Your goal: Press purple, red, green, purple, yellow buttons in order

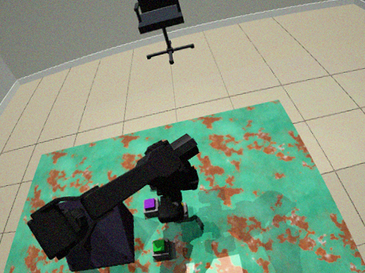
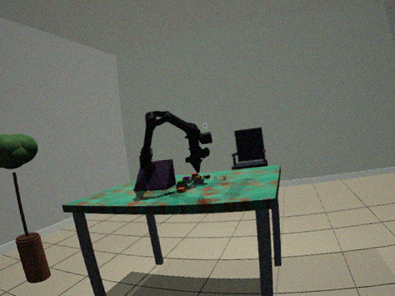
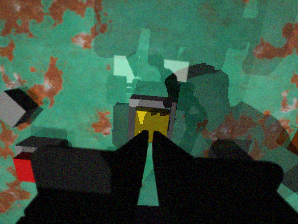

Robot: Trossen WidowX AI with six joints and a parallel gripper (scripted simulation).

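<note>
Now: the yellow button 30 mm below my gripper tip. Also, from my gripper tip: green button 70 mm behind, 110 mm to the right, 30 mm below; then red button 70 mm behind, 140 mm to the left, 40 mm below; then purple button 90 mm behind, 40 mm to the left, 30 mm below.
</note>
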